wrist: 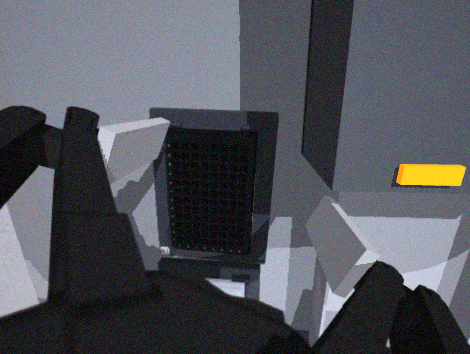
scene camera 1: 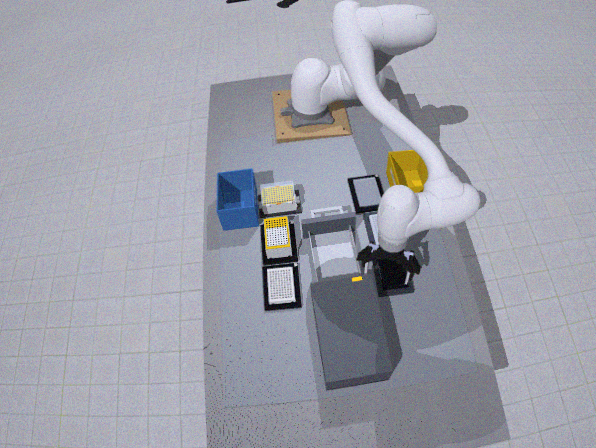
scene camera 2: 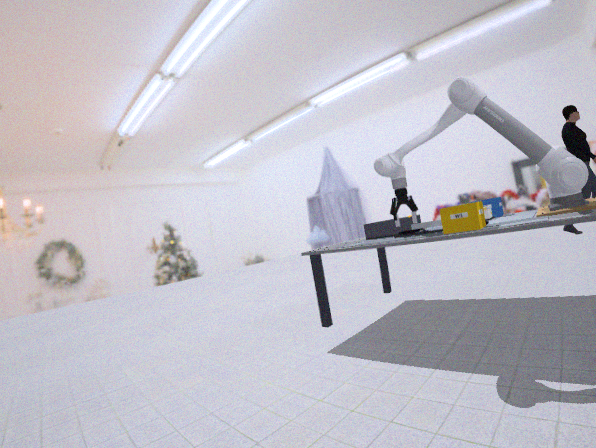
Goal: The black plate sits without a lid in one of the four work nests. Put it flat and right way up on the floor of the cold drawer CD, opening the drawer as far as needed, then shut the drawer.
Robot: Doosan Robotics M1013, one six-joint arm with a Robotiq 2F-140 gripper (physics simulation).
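Pixels of known places: gripper, fingertip midpoint: (wrist: 240,176) (scene camera 1: 386,275) (scene camera 2: 406,224); arm's base at its link origin: (scene camera 1: 309,112) (scene camera 2: 567,205).
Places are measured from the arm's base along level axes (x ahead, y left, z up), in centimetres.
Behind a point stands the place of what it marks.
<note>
The black plate (scene camera 1: 395,274) @[y 15.5, x 84.7, z 0.6 cm] (wrist: 212,192) @[y 14.9, x 83.1, z -0.3 cm] lies flat, with its grid of wells up and no lid, in a black work nest (scene camera 1: 398,291) @[y 15.3, x 90.4, z -0.7 cm] (wrist: 215,119) @[y 14.3, x 90.2, z -0.7 cm] to the right of the drawer in scene camera 1. My gripper (scene camera 1: 388,270) @[y 11.7, x 86.3, z 4.0 cm] (scene camera 2: 406,220) @[y 11.7, x 86.3, z 4.0 cm] (wrist: 240,176) @[y 11.7, x 86.3, z 4.0 cm] is open and empty above the plate. In the wrist view one pad is over the left side of the nest and the other is off its right side, toward the drawer. The drawer (scene camera 1: 334,252) @[y -2.9, x 72.0, z -0.1 cm] (wrist: 425,232) @[y -5.8, x 79.3, z -0.1 cm] stands pulled out of the dark grey cabinet (scene camera 1: 350,330) @[y -3.9, x 104.3, z 8.3 cm] (scene camera 2: 382,230) @[y 6.0, x 105.9, z 2.6 cm] (wrist: 410,100) @[y 2.9, x 91.5, z 8.3 cm]; its inside shows a bare floor.
A yellow block (scene camera 1: 356,279) @[y 1.1, x 88.0, z 8.7 cm] (wrist: 431,175) @[y 1.4, x 87.8, z 8.7 cm] sits on the cabinet's front top edge. Left of the drawer stand a white plate (scene camera 1: 281,285) @[y -22.3, x 81.5, z 0.1 cm], a yellow-and-white rack (scene camera 1: 277,235) @[y -21.2, x 65.4, z 5.8 cm] and another rack (scene camera 1: 278,196) @[y -18.9, x 49.0, z 5.8 cm]. A blue bin (scene camera 1: 237,200) @[y -34.6, x 42.0, z -1.5 cm] and a yellow bin (scene camera 1: 407,167) @[y 32.6, x 39.8, z 0.5 cm] (scene camera 2: 462,218) @[y 37.1, x 47.0, z 4.0 cm] stand farther off.
</note>
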